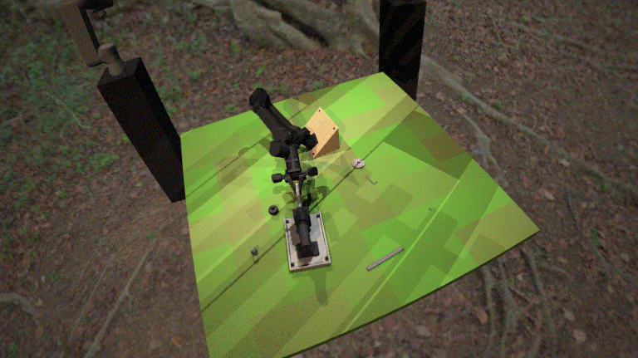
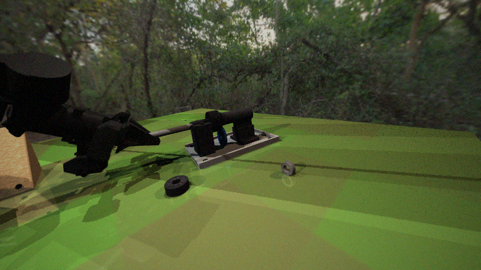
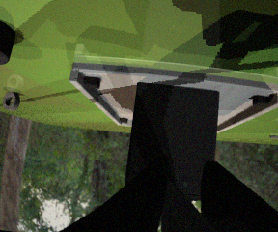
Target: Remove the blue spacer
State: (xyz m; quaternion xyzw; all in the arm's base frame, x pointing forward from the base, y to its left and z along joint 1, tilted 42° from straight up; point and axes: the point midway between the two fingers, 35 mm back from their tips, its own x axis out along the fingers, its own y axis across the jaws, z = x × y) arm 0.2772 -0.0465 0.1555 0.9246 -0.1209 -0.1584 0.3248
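Now: the grey shaft 5 cm ahead of my gripper tip, 2 cm above it and 1 cm to the right of it. The rest, counted from my gripper tip: black ring: 12 cm to the right, 5 cm below; blue spacer: 15 cm ahead, 3 cm below, 2 cm to the right.
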